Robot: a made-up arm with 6 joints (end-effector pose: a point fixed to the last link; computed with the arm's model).
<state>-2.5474 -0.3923 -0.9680 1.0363 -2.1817 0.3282</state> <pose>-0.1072 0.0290 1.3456 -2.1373 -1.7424 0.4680</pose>
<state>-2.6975 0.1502 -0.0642 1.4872 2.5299 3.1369</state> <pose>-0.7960 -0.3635 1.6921 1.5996 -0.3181 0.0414</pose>
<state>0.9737 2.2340 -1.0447 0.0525 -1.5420 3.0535</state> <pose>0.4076 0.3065 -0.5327 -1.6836 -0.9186 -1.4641</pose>
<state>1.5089 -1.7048 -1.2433 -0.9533 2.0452 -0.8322</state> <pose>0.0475 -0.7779 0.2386 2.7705 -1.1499 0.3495</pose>
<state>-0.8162 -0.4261 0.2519 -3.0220 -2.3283 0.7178</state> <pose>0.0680 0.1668 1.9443 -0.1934 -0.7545 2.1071</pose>
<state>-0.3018 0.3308 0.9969 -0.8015 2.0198 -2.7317</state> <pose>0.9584 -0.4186 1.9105 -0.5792 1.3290 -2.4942</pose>
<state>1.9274 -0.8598 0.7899 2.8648 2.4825 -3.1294</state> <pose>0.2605 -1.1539 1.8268 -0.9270 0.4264 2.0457</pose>
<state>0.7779 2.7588 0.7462 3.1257 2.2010 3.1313</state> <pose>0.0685 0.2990 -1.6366 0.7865 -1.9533 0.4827</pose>
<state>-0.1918 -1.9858 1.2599 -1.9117 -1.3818 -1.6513</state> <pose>-1.9087 0.4268 -0.2220 -0.2421 0.3090 1.5181</pose>
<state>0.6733 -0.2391 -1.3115 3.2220 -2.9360 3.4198</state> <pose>-0.1348 0.1028 1.0733 0.4710 -1.8114 0.2913</pose>
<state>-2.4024 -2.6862 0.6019 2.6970 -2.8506 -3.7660</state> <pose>1.0239 0.7319 -1.1771 0.2201 -0.1829 -2.5250</pose>
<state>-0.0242 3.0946 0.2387 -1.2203 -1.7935 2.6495</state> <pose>-0.5941 -0.0423 -1.1887 1.7354 1.0860 1.3079</pose>
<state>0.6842 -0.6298 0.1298 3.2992 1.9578 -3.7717</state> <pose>-0.3770 -0.0972 1.8347 0.1152 1.1930 0.0665</pose>
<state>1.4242 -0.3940 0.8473 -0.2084 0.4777 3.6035</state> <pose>0.1151 -0.3258 2.1715 -1.4462 -0.8070 -1.4819</pose>
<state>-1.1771 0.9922 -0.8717 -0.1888 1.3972 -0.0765</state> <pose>0.2242 -0.9622 0.4344 0.3321 0.3737 -1.3623</pose>
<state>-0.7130 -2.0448 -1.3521 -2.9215 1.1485 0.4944</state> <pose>-0.4599 0.6106 -0.0033 2.3889 -0.9786 -0.9209</pose>
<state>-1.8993 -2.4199 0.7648 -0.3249 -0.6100 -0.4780</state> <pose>0.3625 1.5483 -0.7788 -1.7435 -1.2928 -0.0267</pose>
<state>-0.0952 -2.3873 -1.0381 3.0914 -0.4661 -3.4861</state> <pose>-0.8206 0.2439 -0.1444 0.2099 -1.8007 0.2697</pose>
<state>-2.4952 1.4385 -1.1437 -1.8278 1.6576 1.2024</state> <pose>-0.5972 -0.5031 0.2450 -0.9727 -2.1335 0.8800</pose>
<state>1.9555 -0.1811 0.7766 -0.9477 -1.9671 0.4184</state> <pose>0.0055 0.2429 2.1087 1.0433 -0.2761 -2.9280</pose>
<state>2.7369 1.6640 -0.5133 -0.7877 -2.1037 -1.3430</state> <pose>-0.8300 0.4822 -0.3301 -1.5213 0.2867 -1.8450</pose>
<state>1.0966 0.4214 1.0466 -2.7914 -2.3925 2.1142</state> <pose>0.3804 1.0805 1.8895 -0.9815 1.9584 -1.5706</pose>
